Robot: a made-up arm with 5 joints.
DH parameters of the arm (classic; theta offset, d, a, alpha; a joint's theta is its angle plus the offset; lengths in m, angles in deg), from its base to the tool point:
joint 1: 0 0.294 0 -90
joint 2: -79.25 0 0.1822 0
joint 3: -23.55 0 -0.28 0
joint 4: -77.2 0 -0.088 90
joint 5: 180 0.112 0 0
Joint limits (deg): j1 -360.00..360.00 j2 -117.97..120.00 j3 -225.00..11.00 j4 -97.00..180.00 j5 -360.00..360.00
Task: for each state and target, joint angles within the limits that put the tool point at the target. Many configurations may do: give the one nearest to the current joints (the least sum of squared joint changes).
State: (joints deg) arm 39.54 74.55 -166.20 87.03 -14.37
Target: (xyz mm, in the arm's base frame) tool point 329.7 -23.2 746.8
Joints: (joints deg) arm -4.03 37.26 -190.98 77.57 -14.37
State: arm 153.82 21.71 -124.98 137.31 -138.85
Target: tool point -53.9 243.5 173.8
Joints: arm 102.48 45.23 -86.89 145.18 -138.85
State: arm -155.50 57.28 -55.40 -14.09 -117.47
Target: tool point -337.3 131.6 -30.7
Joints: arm -201.31 67.87 -70.27 -10.02 -117.47
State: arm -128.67 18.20 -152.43 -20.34 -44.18
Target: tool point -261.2 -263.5 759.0
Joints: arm -134.75 27.27 -146.90 -0.75 -44.18
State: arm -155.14 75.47 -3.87 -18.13 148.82
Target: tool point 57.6 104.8 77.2
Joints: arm -118.79 70.58 9.54 -25.08 148.82
